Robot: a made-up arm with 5 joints.
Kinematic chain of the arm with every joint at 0, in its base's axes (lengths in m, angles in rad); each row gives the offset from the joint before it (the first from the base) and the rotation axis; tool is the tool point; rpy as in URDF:
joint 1: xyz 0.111 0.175 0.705 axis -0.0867 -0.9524 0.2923
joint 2: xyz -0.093 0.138 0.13 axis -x
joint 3: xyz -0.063 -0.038 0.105 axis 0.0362 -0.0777 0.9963
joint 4: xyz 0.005 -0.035 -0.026 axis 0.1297 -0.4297 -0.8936
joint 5: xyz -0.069 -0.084 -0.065 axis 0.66 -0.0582 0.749
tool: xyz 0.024 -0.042 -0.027 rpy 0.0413 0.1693 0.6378
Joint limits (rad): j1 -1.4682..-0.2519 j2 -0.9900..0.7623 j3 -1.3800..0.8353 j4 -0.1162..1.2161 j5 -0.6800..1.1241
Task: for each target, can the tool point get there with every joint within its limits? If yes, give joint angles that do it. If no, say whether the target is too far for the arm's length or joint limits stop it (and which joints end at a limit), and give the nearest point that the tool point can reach.
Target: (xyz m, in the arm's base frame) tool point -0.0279 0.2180 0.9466
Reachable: yes | joints -0.7439 -0.1316 -0.4962 0.2993 0.2574
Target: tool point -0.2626 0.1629 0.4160
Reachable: no: joint limits stop it (at a limit: joint 1, joint 2, joint 4) | nearest point -0.1013 0.1965 0.7093 | short by 0.336 m
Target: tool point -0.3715 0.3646 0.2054
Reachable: no: too far | nearest point -0.1015 0.2315 0.7143 | short by 0.591 m
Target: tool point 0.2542 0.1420 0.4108
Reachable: no: joint limits stop it (at a limit: joint 1, joint 2, joint 3, joint 4) | nearest point 0.0563 0.2055 0.6914 | short by 0.349 m
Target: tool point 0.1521 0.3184 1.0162
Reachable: yes | joints -1.3566 -0.7770 -1.0396 0.3175 -0.0009
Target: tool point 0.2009 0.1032 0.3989
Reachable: no: joint limits stop it (at a limit: joint 1, joint 2, joint 3, joint 4, joint 5) | nearest point 0.0536 0.2009 0.6909 | short by 0.341 m
